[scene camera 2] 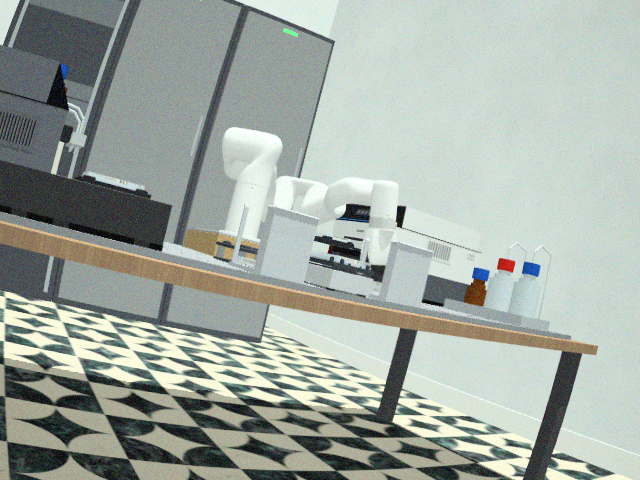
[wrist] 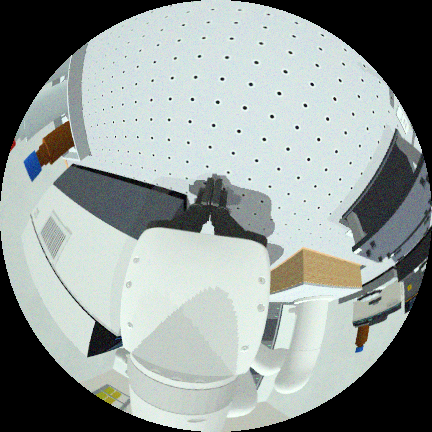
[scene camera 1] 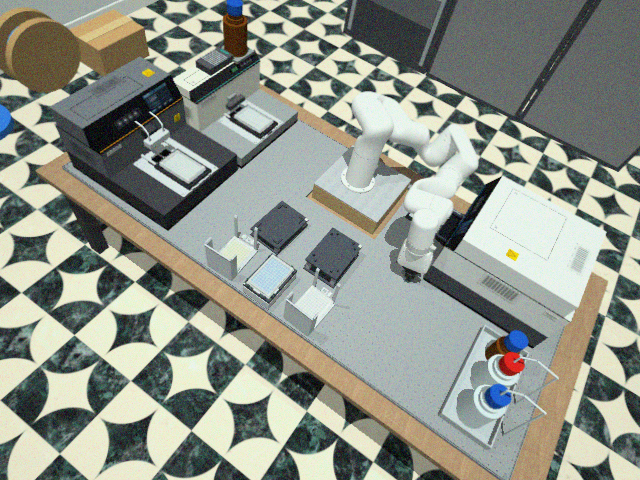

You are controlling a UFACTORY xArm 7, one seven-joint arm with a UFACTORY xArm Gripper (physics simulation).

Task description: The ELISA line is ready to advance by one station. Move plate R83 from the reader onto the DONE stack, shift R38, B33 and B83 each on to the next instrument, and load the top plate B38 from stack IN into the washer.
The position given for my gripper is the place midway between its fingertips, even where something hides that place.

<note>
My gripper (scene camera 2: 375, 289) is shut, holding nothing.
My gripper shows as well in the wrist view (wrist: 214, 187) and in scene camera 1 (scene camera 1: 409, 278).
</note>
